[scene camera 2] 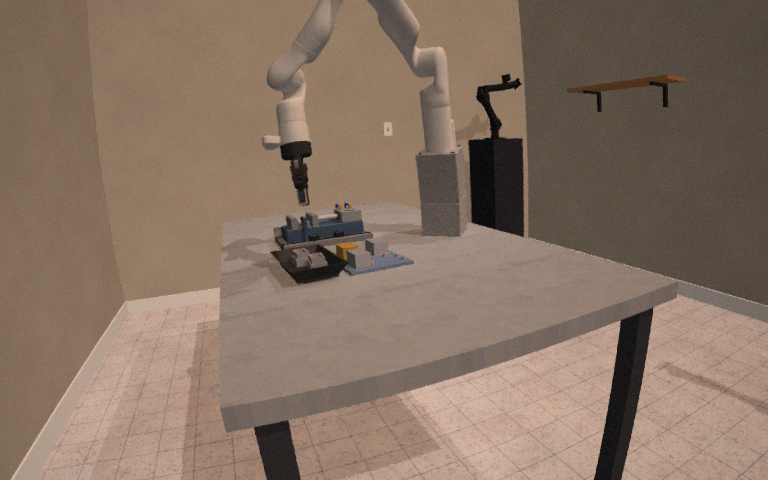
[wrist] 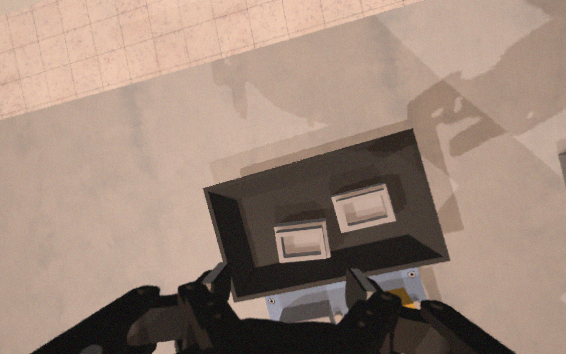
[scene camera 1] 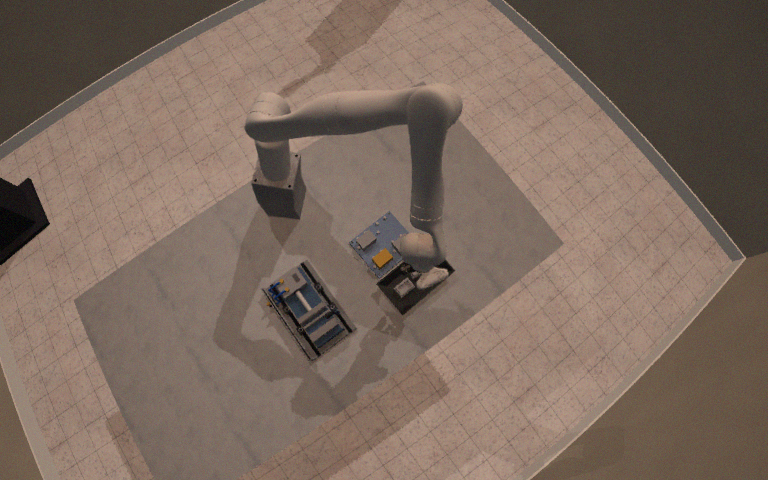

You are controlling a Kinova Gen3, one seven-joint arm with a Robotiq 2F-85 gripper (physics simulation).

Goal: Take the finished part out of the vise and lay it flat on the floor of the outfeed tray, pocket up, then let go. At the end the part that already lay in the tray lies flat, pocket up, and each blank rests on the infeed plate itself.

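Pixels of known places: gripper, fingertip midpoint: (scene camera 2: 304, 205) (wrist: 288, 281); arm's base, link origin: (scene camera 2: 439, 150) (scene camera 1: 276, 168).
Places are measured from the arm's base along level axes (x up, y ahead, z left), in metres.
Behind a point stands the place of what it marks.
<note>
My gripper (scene camera 2: 304, 199) {x -0.107, y 0.506, z 0.169 m} (wrist: 288, 281) {x -0.107, y 0.506, z 0.169 m} is open and empty, pointing down above the black outfeed tray (scene camera 1: 416, 297) {x -0.256, y 0.565, z 0.112 m} (scene camera 2: 317, 275) {x -0.259, y 0.517, z 0.260 m} (wrist: 226, 227) {x -0.247, y 0.530, z 0.262 m}. In the tray, one grey part (scene camera 2: 316, 259) {x -0.237, y 0.499, z 0.203 m} (wrist: 302, 242) {x -0.247, y 0.491, z 0.178 m} lies on the side near the infeed plate. The other grey part (scene camera 1: 403, 287) {x -0.247, y 0.510, z 0.099 m} (scene camera 2: 300, 257) {x -0.244, y 0.520, z 0.128 m} (wrist: 364, 209) {x -0.247, y 0.511, z 0.101 m} lies nearer the vise. Both look flat with pockets up, and stand apart. The blue and grey vise (scene camera 1: 308, 296) {x -0.220, y 0.333, z -0.170 m} (scene camera 2: 322, 230) {x -0.234, y 0.374, z -0.138 m} shows no part between its jaws. A grey blank (scene camera 1: 365, 240) {x -0.235, y 0.300, z 0.104 m} (scene camera 2: 376, 246) {x -0.246, y 0.310, z 0.139 m} and another grey blank (scene camera 2: 358, 258) {x -0.245, y 0.401, z 0.230 m} appear to rest on the infeed plate (scene camera 1: 390, 223) {x -0.272, y 0.299, z 0.221 m} (scene camera 2: 393, 261) {x -0.272, y 0.303, z 0.223 m} (wrist: 380, 280) {x -0.271, y 0.420, z 0.103 m}.
An orange block (scene camera 1: 382, 258) {x -0.235, y 0.388, z 0.108 m} (scene camera 2: 346, 250) {x -0.243, y 0.398, z 0.140 m} (wrist: 402, 297) {x -0.251, y 0.407, z 0.087 m} sits on the infeed plate among small pins. The plate stands close beside the tray. Blue and yellow pieces (scene camera 2: 343, 206) {x -0.173, y 0.279, z -0.203 m} stand on top of the vise. The arm hides part of the tray and plate in scene camera 1.
</note>
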